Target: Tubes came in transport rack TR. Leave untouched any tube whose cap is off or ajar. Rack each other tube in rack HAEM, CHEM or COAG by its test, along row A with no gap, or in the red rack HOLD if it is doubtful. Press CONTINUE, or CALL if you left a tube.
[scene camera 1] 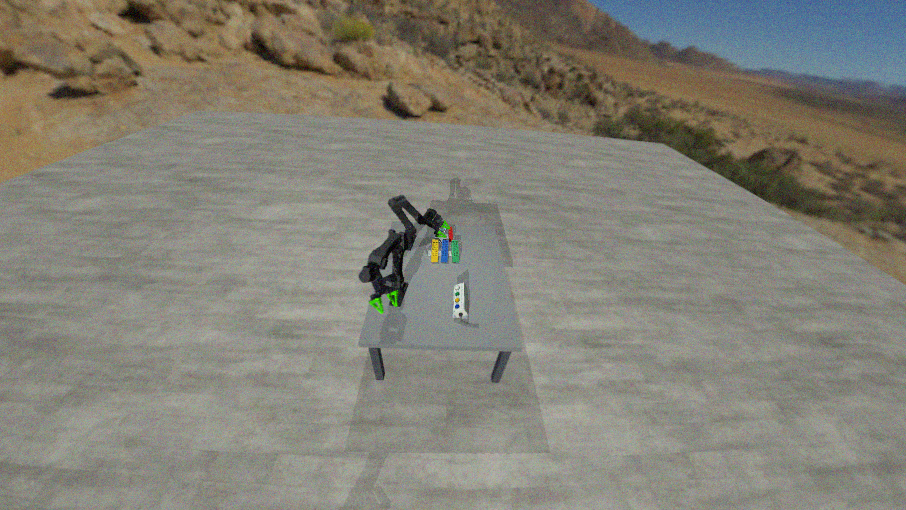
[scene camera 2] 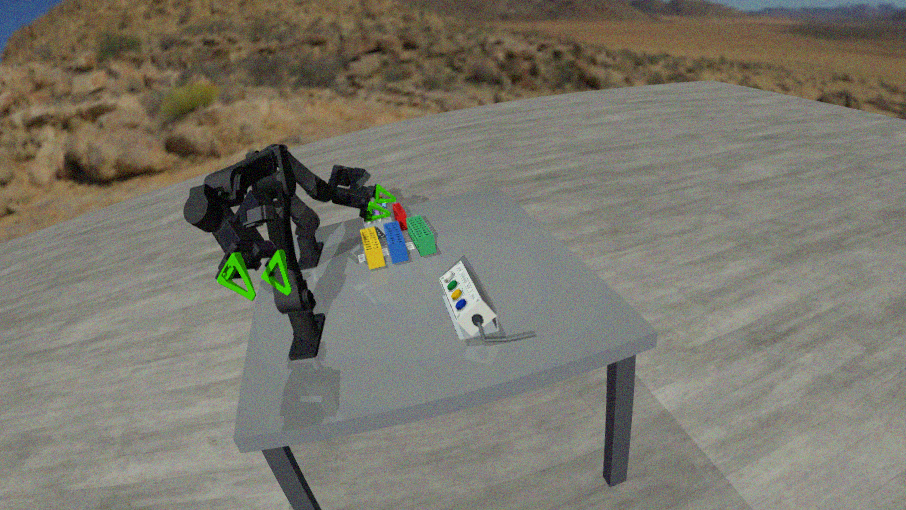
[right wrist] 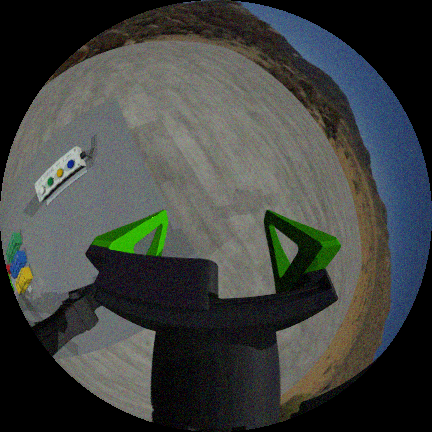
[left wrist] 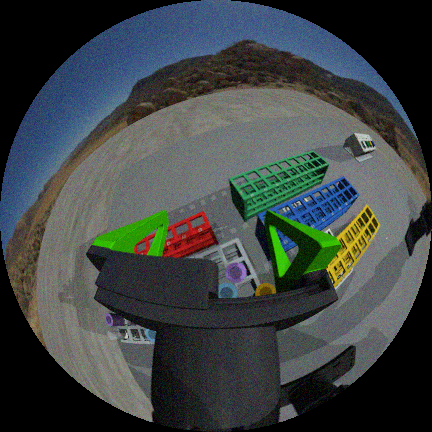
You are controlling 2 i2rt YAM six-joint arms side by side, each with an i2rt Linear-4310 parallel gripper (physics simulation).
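Places are measured from the left arm's base along level axes (x ahead, y left, z up), in metres.
Where they show: left gripper, fingertip midpoint: (scene camera 1: 448,233) (scene camera 2: 393,206) (left wrist: 215,215); right gripper, fingertip midpoint: (scene camera 1: 389,309) (scene camera 2: 272,295) (right wrist: 215,214); left arm's base at its link origin: (scene camera 1: 409,242) (scene camera 2: 310,256); right arm's base at its link origin: (scene camera 1: 399,294) (scene camera 2: 308,337).
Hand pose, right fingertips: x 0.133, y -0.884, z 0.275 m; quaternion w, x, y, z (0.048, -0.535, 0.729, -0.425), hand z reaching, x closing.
Note:
Each offset is from my right fingertips to the top centre of the thing. "pt": to the spot under its first point. Level surfaces: height alone.
My left gripper (scene camera 1: 443,229) (scene camera 2: 380,202) (left wrist: 215,215) is open, near the red rack @[dy +1.029, dx +0.177, dz -0.218 m] (scene camera 1: 450,234) (scene camera 2: 399,216) (left wrist: 207,235). In the left wrist view the pale grey transport rack @[pt dy +0.932, dx +0.131, dz -0.218 m] (left wrist: 245,254) is partly hidden by this gripper. Tubes with a purple cap @[dy +0.944, dx +0.115, dz -0.181 m] (left wrist: 236,272), a light blue cap @[dy +0.959, dx +0.095, dz -0.181 m] (left wrist: 227,291) and an orange cap @[dy +0.934, dx +0.078, dz -0.182 m] (left wrist: 265,289) stand there. Another purple cap @[dy +1.088, dx +0.073, dz -0.181 m] (left wrist: 114,319) shows at the lower left. Green @[dy +0.818, dx +0.239, dz -0.218 m] (scene camera 2: 422,237) (left wrist: 241,202), blue @[dy +0.803, dx +0.161, dz -0.218 m] (scene camera 2: 396,243) (left wrist: 261,235) and yellow @[dy +0.791, dx +0.088, dz -0.218 m] (scene camera 2: 374,253) racks stand side by side; their labels are unreadable. My right gripper (scene camera 1: 387,307) (scene camera 2: 271,295) (right wrist: 215,214) is open and empty.
A white button console @[dy +0.333, dx +0.329, dz -0.191 m] (scene camera 1: 459,300) (scene camera 2: 467,297) (right wrist: 61,172) stands on the grey table @[dz -0.275 m] (scene camera 1: 437,332) (scene camera 2: 405,380), apart from the racks. Its buttons include green, yellow and blue ones. A dark cable runs from one end. The right gripper hangs near the table's left edge in scene camera 2.

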